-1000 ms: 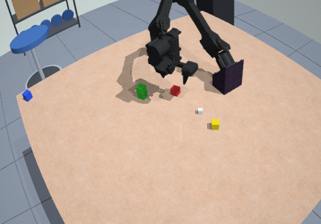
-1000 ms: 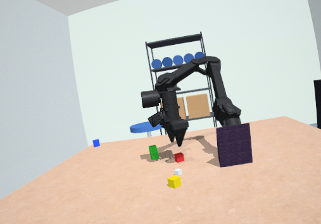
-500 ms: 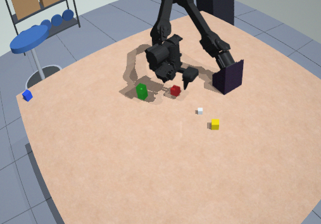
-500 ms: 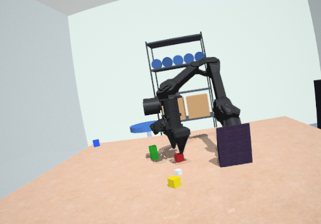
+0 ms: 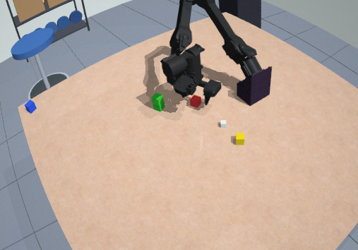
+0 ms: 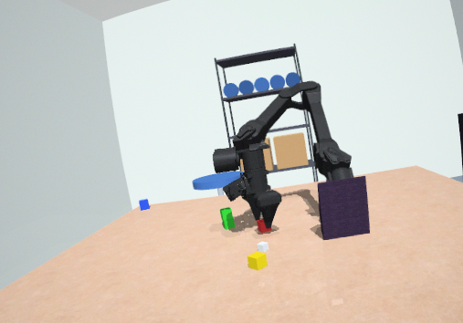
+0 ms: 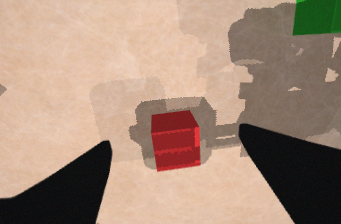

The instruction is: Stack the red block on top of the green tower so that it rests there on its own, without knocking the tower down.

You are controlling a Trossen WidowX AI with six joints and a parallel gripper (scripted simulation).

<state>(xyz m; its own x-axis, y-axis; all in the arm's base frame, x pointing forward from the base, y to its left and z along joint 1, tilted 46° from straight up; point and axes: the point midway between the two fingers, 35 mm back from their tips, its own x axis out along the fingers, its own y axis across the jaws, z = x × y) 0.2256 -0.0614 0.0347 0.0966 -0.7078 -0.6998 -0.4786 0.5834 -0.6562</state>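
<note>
The red block is right at my gripper tip. From my gripper tip the other things lie so: yellow cube 23 cm to the left, 3 cm behind; then white cube 14 cm to the left, 2 cm behind, 1 cm below; then blue cube 61 cm ahead, 41 cm to the right.
</note>
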